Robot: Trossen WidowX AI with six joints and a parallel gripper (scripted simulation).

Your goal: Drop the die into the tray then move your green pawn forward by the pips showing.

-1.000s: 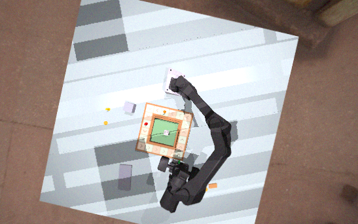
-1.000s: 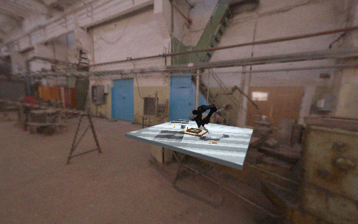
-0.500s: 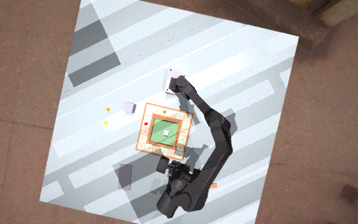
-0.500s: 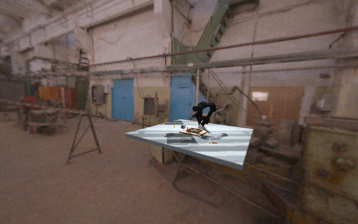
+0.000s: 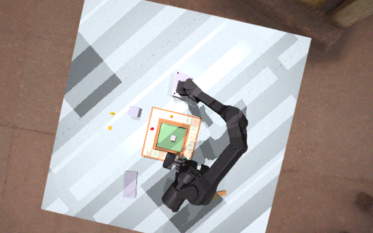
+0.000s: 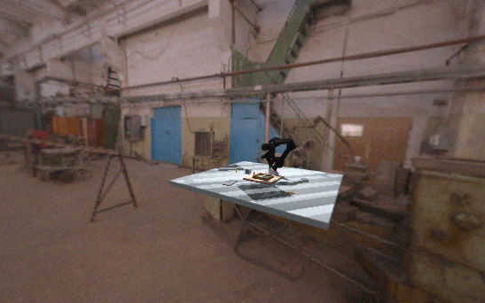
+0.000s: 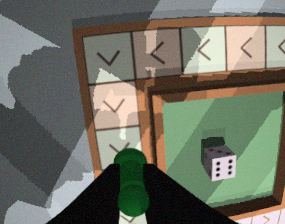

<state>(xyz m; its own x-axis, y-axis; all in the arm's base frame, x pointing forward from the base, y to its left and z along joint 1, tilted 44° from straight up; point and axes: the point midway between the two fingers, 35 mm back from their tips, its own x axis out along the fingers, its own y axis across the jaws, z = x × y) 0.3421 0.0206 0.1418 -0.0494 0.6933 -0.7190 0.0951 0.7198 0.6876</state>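
The orange pawn is 180 mm behind my gripper tip, 130 mm to the right of it and 110 mm below it. Round my gripper tip: green tray 70 mm behind, 100 mm to the right, 130 mm below; then grey die 70 mm behind, 90 mm to the right, 110 mm below; then green pawn 10 mm above.
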